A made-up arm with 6 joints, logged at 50 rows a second.
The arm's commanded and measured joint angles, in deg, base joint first. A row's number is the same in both.
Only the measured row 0 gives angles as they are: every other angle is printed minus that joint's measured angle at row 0.
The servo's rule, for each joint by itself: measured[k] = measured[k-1] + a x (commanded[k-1-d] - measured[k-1]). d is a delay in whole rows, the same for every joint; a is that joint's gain. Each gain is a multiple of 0.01, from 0.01 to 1. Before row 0 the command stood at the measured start. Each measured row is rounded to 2 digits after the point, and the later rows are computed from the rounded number. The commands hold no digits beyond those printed.
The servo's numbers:
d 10
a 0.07 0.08 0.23 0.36 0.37 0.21
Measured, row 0: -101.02, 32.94, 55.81, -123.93, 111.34, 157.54
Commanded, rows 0 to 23: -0.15, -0.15, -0.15, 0.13, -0.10, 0.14; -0.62, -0.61, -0.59, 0.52, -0.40, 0.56; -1.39, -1.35, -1.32, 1.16, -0.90, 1.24; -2.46, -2.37, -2.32, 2.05, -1.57, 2.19; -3.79, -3.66, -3.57, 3.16, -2.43, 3.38; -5.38, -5.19, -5.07, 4.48, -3.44, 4.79; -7.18, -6.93, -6.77, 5.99, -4.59, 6.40; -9.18, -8.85, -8.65, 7.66, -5.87, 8.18; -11.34, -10.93, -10.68, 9.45, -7.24, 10.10; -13.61, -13.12, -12.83, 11.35, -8.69, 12.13; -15.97, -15.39, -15.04, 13.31, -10.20, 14.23; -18.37, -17.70, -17.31, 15.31, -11.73, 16.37; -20.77, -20.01, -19.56, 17.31, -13.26, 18.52; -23.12, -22.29, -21.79, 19.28, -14.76, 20.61; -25.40, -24.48, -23.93, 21.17, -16.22, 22.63; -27.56, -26.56, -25.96, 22.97, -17.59, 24.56; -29.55, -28.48, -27.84, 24.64, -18.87, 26.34; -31.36, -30.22, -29.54, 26.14, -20.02, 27.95; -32.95, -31.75, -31.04, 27.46, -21.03, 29.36; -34.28, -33.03, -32.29, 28.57, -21.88, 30.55; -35.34, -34.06, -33.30, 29.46, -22.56, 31.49; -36.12, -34.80, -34.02, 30.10, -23.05, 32.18; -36.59, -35.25, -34.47, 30.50, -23.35, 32.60; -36.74, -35.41, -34.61, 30.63, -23.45, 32.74
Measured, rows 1 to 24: 0.00, 0.00, 0.00, 0.00, 0.00, 0.00; 0.00, 0.00, 0.00, 0.00, 0.00, 0.00; 0.00, 0.00, 0.00, 0.00, 0.00, 0.00; 0.00, 0.00, 0.00, 0.00, 0.00, 0.00; 0.00, 0.00, 0.00, 0.00, 0.00, 0.00; 0.00, 0.00, 0.00, 0.00, 0.00, 0.00; 0.00, 0.00, 0.00, 0.00, 0.00, 0.00; 0.00, 0.00, 0.00, 0.00, 0.00, 0.00; 0.00, 0.00, 0.00, 0.00, 0.00, 0.00; 0.00, 0.00, 0.00, 0.00, 0.00, 0.00; -0.01, -0.01, -0.03, 0.05, -0.04, 0.03; -0.05, -0.06, -0.16, 0.22, -0.17, 0.14; -0.14, -0.16, -0.43, 0.56, -0.44, 0.37; -0.30, -0.34, -0.86, 1.10, -0.86, 0.75; -0.54, -0.61, -1.48, 1.84, -1.44, 1.30; -0.88, -0.98, -2.31, 2.79, -2.18, 2.03; -1.32, -1.46, -3.34, 3.94, -3.07, 2.95; -1.87, -2.05, -4.56, 5.28, -4.11, 4.05; -2.53, -2.76, -5.97, 6.78, -5.27, 5.32; -3.31, -3.59, -7.55, 8.43, -6.54, 6.75; -4.20, -4.53, -9.27, 10.19, -7.89, 8.32; -5.19, -5.58, -11.12, 12.03, -9.31, 10.01; -6.28, -6.73, -13.06, 13.93, -10.77, 11.80; -7.46, -7.97, -15.07, 15.86, -12.25, 13.65
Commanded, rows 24 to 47: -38.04, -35.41, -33.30, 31.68, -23.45, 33.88; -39.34, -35.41, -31.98, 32.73, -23.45, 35.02; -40.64, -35.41, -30.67, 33.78, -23.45, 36.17; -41.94, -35.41, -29.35, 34.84, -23.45, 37.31; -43.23, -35.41, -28.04, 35.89, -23.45, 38.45; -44.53, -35.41, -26.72, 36.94, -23.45, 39.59; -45.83, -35.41, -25.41, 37.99, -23.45, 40.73; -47.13, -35.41, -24.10, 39.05, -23.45, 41.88; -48.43, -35.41, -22.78, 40.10, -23.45, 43.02; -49.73, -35.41, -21.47, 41.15, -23.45, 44.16; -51.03, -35.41, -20.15, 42.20, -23.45, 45.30; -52.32, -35.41, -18.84, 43.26, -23.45, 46.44; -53.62, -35.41, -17.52, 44.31, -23.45, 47.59; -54.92, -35.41, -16.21, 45.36, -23.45, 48.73; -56.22, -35.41, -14.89, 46.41, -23.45, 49.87; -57.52, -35.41, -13.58, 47.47, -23.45, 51.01; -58.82, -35.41, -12.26, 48.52, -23.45, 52.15; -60.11, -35.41, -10.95, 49.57, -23.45, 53.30; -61.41, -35.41, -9.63, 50.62, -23.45, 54.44; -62.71, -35.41, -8.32, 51.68, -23.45, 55.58; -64.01, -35.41, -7.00, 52.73, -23.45, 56.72; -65.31, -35.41, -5.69, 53.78, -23.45, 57.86; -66.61, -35.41, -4.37, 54.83, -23.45, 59.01; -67.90, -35.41, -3.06, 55.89, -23.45, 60.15
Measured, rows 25 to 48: -8.72, -9.29, -17.11, 17.77, -13.72, 15.54; -10.04, -10.67, -19.15, 19.64, -15.15, 17.43; -11.41, -12.09, -21.15, 21.44, -16.53, 19.30; -12.81, -13.54, -23.08, 23.13, -17.82, 21.12; -14.22, -15.00, -24.91, 24.69, -19.01, 22.85; -15.62, -16.44, -26.61, 26.09, -20.07, 24.47; -17.00, -17.85, -28.15, 27.30, -20.99, 25.94; -18.34, -19.21, -29.50, 28.31, -21.75, 27.25; -19.62, -20.49, -30.64, 29.10, -22.34, 28.37; -20.82, -21.68, -31.55, 29.65, -22.75, 29.29; -22.03, -22.78, -31.95, 30.38, -23.01, 30.25; -23.24, -23.79, -31.96, 31.23, -23.17, 31.25; -24.46, -24.72, -31.66, 32.15, -23.27, 32.28; -25.68, -25.58, -31.13, 33.12, -23.34, 33.34; -26.91, -26.37, -30.42, 34.12, -23.38, 34.41; -28.14, -27.09, -29.57, 35.14, -23.41, 35.50; -29.38, -27.76, -28.61, 36.17, -23.42, 36.60; -30.62, -28.37, -27.57, 37.21, -23.43, 37.71; -31.87, -28.93, -26.47, 38.25, -23.44, 38.83; -33.12, -29.45, -25.32, 39.29, -23.44, 39.95; -34.37, -29.93, -24.13, 40.34, -23.44, 41.07; -35.63, -30.37, -22.91, 41.39, -23.44, 42.20; -36.89, -30.77, -21.67, 42.44, -23.44, 43.33; -38.15, -31.14, -20.41, 43.49, -23.44, 44.46
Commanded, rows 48 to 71: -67.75, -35.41, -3.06, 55.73, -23.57, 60.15; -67.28, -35.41, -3.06, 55.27, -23.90, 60.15; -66.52, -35.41, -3.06, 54.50, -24.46, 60.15; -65.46, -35.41, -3.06, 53.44, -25.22, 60.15; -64.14, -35.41, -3.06, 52.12, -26.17, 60.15; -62.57, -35.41, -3.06, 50.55, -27.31, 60.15; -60.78, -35.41, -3.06, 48.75, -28.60, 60.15; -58.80, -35.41, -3.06, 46.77, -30.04, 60.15; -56.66, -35.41, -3.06, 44.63, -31.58, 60.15; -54.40, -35.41, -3.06, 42.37, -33.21, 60.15; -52.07, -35.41, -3.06, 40.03, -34.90, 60.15; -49.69, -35.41, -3.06, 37.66, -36.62, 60.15; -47.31, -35.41, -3.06, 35.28, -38.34, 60.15; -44.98, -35.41, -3.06, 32.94, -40.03, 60.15; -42.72, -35.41, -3.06, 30.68, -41.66, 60.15; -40.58, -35.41, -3.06, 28.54, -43.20, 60.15; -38.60, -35.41, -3.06, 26.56, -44.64, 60.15; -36.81, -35.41, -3.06, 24.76, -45.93, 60.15; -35.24, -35.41, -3.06, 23.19, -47.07, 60.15; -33.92, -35.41, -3.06, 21.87, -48.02, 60.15; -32.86, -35.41, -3.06, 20.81, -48.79, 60.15; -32.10, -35.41, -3.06, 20.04, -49.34, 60.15; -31.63, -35.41, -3.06, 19.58, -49.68, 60.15; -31.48, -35.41, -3.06, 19.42, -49.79, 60.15
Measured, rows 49 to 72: -39.41, -31.48, -19.14, 44.54, -23.44, 45.60; -40.68, -31.79, -17.86, 45.59, -23.44, 46.74; -41.95, -32.08, -16.57, 46.64, -23.44, 47.88; -43.22, -32.35, -15.28, 47.69, -23.44, 49.02; -44.49, -32.59, -13.98, 48.74, -23.44, 50.16; -45.77, -32.82, -12.68, 49.80, -23.44, 51.30; -47.05, -33.03, -11.37, 50.85, -23.44, 52.44; -48.33, -33.22, -10.06, 51.90, -23.44, 53.58; -49.61, -33.40, -8.75, 52.95, -23.44, 54.72; -50.89, -33.56, -7.44, 54.01, -23.44, 55.86; -52.07, -33.71, -6.43, 54.63, -23.49, 56.76; -53.13, -33.85, -5.65, 54.86, -23.64, 57.47; -54.07, -33.97, -5.05, 54.73, -23.94, 58.03; -54.87, -34.09, -4.59, 54.27, -24.41, 58.48; -55.52, -34.20, -4.24, 53.50, -25.06, 58.83; -56.01, -34.30, -3.97, 52.44, -25.89, 59.11; -56.34, -34.39, -3.76, 51.11, -26.89, 59.33; -56.51, -34.47, -3.60, 49.55, -28.06, 59.50; -56.52, -34.55, -3.48, 47.78, -29.36, 59.64; -56.37, -34.62, -3.38, 45.83, -30.78, 59.75; -56.07, -34.68, -3.31, 43.74, -32.30, 59.83; -55.62, -34.74, -3.25, 41.55, -33.90, 59.90; -55.04, -34.79, -3.21, 39.29, -35.54, 59.95; -54.34, -34.84, -3.18, 37.00, -37.20, 59.99
